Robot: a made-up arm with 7 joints. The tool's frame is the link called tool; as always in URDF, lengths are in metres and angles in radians. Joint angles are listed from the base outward.
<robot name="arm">
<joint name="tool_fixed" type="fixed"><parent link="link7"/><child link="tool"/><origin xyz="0 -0.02 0.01" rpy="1.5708 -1.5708 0"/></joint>
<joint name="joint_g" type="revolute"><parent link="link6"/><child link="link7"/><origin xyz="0.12 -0.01 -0.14" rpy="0 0 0"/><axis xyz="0 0.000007 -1"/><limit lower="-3.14" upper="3.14"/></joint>
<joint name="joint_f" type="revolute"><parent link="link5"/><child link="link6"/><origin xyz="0 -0.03 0.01" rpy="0 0 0"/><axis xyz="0 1 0.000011"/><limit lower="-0.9" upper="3.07"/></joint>
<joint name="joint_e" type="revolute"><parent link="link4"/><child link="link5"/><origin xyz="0.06 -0.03 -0.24" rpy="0 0 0"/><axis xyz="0 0.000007 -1"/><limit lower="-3.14" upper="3.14"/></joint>
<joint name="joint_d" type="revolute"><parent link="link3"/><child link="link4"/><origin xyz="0.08 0.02 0.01" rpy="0 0 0"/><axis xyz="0 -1 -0.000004"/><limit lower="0.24" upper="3.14"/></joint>
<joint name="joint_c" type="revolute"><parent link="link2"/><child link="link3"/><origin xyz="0.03 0.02 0.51" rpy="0 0 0"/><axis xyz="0 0 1"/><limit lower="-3.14" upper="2.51"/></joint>
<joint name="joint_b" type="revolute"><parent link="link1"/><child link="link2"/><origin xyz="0.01 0 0.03" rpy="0 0 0"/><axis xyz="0 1 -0.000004"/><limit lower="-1.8" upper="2.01"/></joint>
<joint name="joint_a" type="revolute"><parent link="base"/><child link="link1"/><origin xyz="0 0 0.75" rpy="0 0 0"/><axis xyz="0 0 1"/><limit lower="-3.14" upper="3.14"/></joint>
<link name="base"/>
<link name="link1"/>
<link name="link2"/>
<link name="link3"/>
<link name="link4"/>
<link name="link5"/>
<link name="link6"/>
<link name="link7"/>
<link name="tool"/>
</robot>
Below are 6 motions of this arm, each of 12 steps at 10 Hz.
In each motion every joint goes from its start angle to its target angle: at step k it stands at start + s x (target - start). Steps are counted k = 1, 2, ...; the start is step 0. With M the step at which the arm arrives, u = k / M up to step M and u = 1 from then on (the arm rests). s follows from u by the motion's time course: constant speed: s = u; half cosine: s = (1 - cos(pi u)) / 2; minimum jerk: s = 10 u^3 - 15 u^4 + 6 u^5.
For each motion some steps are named. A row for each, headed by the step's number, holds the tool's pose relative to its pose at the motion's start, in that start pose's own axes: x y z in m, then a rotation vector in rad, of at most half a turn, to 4 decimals.
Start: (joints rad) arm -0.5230 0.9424 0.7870 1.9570 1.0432 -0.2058 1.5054
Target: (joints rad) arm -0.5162 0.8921 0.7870 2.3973 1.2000 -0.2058 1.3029
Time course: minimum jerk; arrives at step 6
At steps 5, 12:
5: 0.0634 0.1241 -0.0651 -0.0102 -0.2366 -0.3530
12: 0.0666 0.1282 -0.0672 -0.0110 -0.2453 -0.3659

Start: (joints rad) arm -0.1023 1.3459 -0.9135 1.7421 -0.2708 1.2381 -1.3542
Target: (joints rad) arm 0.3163 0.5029 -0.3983 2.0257 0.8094 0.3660 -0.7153
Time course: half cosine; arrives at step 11
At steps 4, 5, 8, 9, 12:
4: 0.2231 0.0468 -0.0626 -0.2668 0.4316 0.6335
5: 0.3191 0.0915 -0.1219 -0.3721 0.5736 0.9662
8: 0.4875 0.2809 -0.3677 -0.5340 0.6492 2.0418
9: 0.4965 0.3302 -0.4301 -0.5269 0.5693 2.2994
12: 0.4953 0.3714 -0.4817 -0.5037 0.4649 2.5121

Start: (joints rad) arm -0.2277 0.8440 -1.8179 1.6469 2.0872 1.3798 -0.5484
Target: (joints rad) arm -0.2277 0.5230 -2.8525 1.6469 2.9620 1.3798 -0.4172
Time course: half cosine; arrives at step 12
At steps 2, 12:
2: 0.0338 -0.0279 -0.0148 0.0082 -0.0343 0.0950
12: 0.6102 -0.1330 -0.2396 0.4405 -0.5654 1.2232

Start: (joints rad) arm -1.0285 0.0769 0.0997 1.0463 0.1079 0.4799 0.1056
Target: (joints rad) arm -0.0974 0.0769 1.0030 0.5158 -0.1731 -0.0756 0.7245
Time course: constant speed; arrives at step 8
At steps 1, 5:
1: -0.0162 0.0329 -0.1127 0.1491 -0.0912 -0.0286
5: 0.0452 0.3506 -0.4282 0.7621 -0.4910 -0.1853

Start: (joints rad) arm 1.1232 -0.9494 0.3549 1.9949 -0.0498 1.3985 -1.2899
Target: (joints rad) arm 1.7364 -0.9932 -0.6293 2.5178 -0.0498 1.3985 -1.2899
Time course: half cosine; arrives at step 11
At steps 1, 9, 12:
1: 0.0067 0.0115 0.0022 -0.0164 0.0134 0.0042
9: 0.1478 0.5505 -0.0856 -0.7600 0.4296 0.0070
12: 0.1458 0.5916 -0.1062 -0.8212 0.4469 -0.0128

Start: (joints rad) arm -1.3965 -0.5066 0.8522 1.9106 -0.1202 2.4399 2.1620
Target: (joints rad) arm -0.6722 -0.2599 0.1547 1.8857 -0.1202 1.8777 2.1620
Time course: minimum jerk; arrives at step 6
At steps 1, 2, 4, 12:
1: 0.0007 -0.0047 -0.0056 0.0053 -0.0100 -0.0238
2: 0.0037 -0.0243 -0.0354 0.0287 -0.0541 -0.1357
4: 0.0084 -0.0439 -0.1497 0.0768 -0.1542 -0.4413
12: 0.0097 -0.0332 -0.1903 0.0840 -0.1825 -0.5237

